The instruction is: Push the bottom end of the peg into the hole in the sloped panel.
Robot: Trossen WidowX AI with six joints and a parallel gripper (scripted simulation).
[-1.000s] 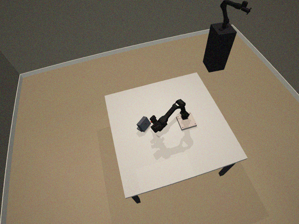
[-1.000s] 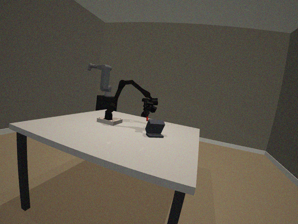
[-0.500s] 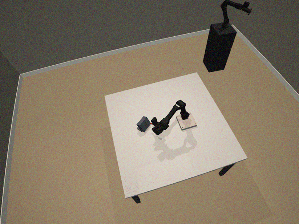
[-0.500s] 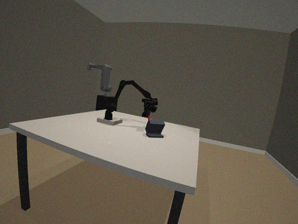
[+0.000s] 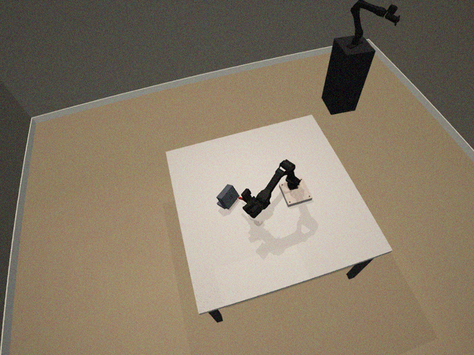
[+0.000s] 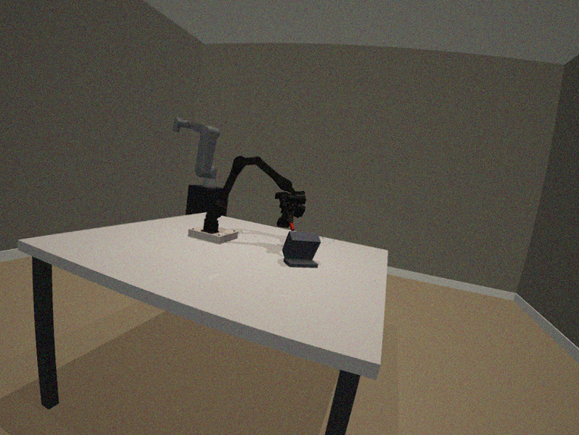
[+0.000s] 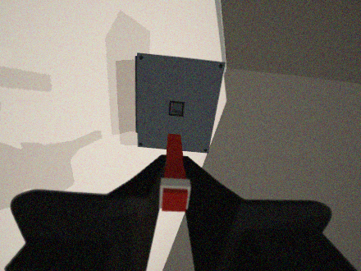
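The sloped panel lies 9 cm ahead of my gripper tip, 8 cm to the right of it and 7 cm below it. From my gripper tip the other things lie so: red square-sided peg (1 cm to the left, 1 cm behind, 1 cm above).
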